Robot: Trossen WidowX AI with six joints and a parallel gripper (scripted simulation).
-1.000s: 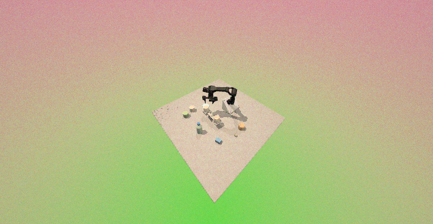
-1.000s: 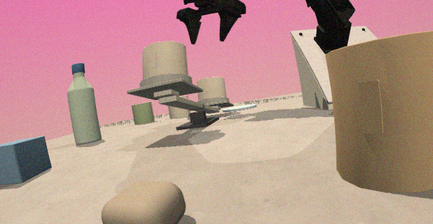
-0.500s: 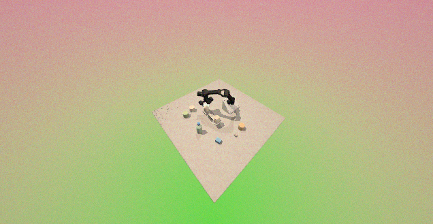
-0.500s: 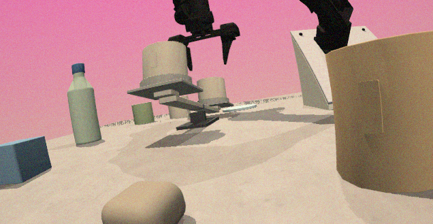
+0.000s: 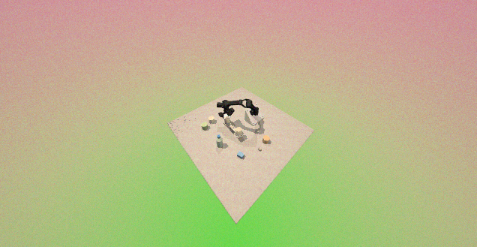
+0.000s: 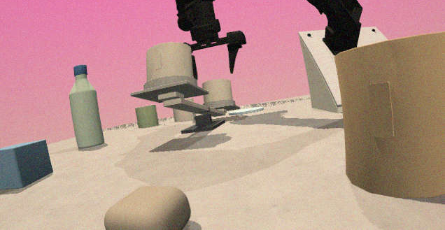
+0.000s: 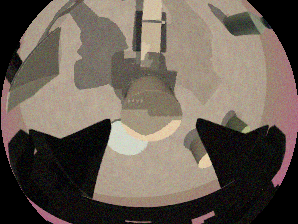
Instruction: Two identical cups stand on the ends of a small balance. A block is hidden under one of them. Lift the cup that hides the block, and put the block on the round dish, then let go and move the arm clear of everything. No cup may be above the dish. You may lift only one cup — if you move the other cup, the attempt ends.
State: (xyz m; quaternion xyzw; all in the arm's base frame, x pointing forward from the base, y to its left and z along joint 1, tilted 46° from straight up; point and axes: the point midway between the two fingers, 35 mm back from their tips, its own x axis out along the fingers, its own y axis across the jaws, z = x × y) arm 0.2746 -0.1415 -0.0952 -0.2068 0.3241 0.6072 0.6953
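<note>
The grey block lies 6 cm below my gripper tip. The rest, counted from my gripper tip: round pale-blue dish 10 cm below, 9 cm to the right, 7 cm behind; then pale-green bottle 27 cm ahead, 18 cm to the left, 1 cm above; then balance 13 cm to the left, 7 cm below, 3 cm ahead.
</note>
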